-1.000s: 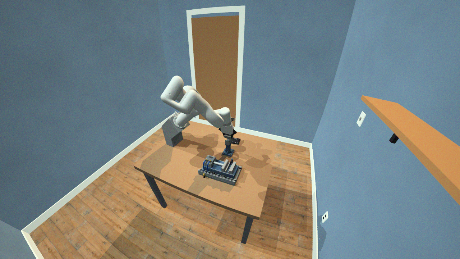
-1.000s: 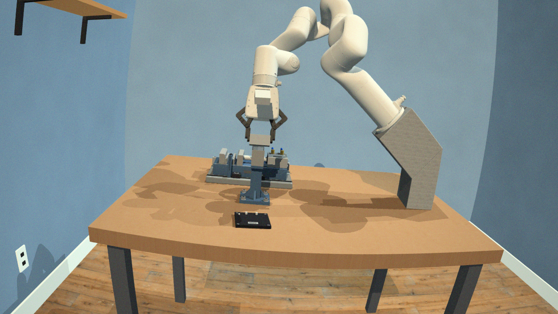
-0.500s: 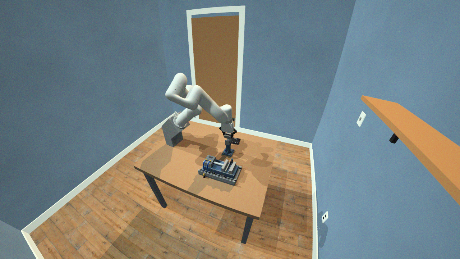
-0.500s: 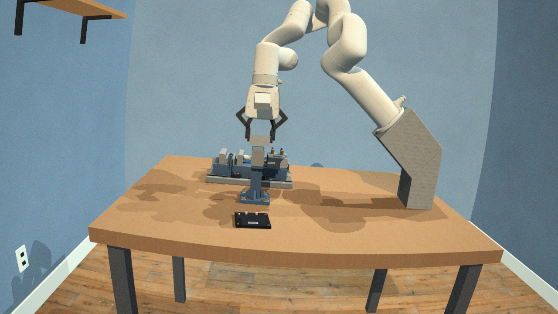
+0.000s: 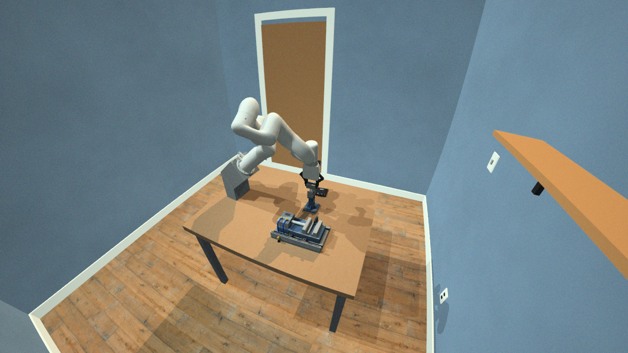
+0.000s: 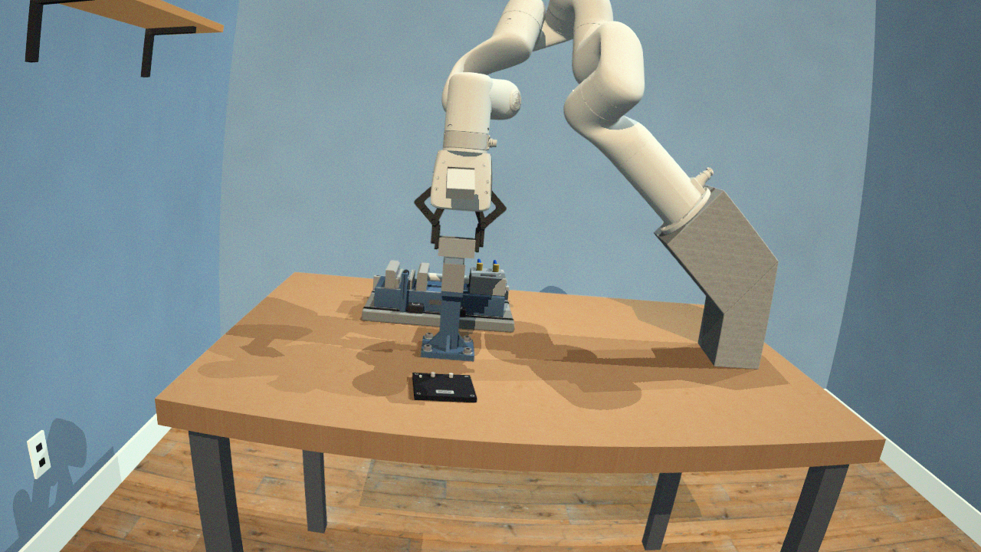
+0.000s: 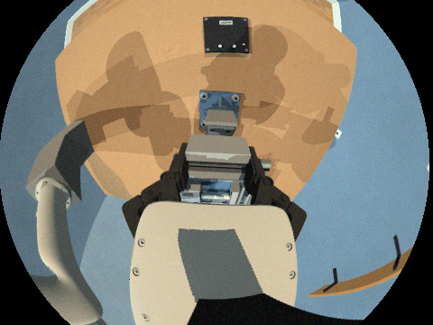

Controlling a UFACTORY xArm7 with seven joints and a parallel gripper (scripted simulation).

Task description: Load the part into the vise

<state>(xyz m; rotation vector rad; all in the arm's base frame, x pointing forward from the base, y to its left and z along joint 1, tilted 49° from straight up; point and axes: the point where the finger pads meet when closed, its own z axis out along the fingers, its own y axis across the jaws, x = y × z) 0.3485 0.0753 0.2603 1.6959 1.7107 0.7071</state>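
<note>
Right now my hand is 10 mm above the grey block. Also, from my hand: black infeed plate 190 mm below, 180 mm to the left, 20 mm ahead; white cylinder rod 230 mm to the right, 120 mm below, 10 mm behind; work stop 190 mm to the right, 110 mm below, 80 mm ahead.
</note>
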